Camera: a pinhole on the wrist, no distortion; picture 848 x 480 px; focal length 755.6 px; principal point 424.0 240.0 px. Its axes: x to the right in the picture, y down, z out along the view. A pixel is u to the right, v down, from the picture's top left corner.
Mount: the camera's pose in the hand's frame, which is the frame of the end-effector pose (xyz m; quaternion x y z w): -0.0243 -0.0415 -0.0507 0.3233 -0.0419 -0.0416 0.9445
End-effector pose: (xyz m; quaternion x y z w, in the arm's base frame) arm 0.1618 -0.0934 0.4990 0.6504 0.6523 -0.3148 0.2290
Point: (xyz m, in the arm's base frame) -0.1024 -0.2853 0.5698
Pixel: 114 28
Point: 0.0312 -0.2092 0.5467
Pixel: 83 220
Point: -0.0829 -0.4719 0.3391
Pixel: 305 469
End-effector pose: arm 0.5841 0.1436 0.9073 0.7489 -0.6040 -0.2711 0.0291
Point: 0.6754 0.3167 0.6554
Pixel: 431 298
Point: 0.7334 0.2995 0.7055
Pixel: 442 130
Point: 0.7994 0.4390 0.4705
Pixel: 430 162
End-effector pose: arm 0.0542 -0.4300 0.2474 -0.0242 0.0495 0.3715 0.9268
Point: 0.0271 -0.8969 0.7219
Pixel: 26 312
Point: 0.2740 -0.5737 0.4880
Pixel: 625 268
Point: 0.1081 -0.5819 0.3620
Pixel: 291 276
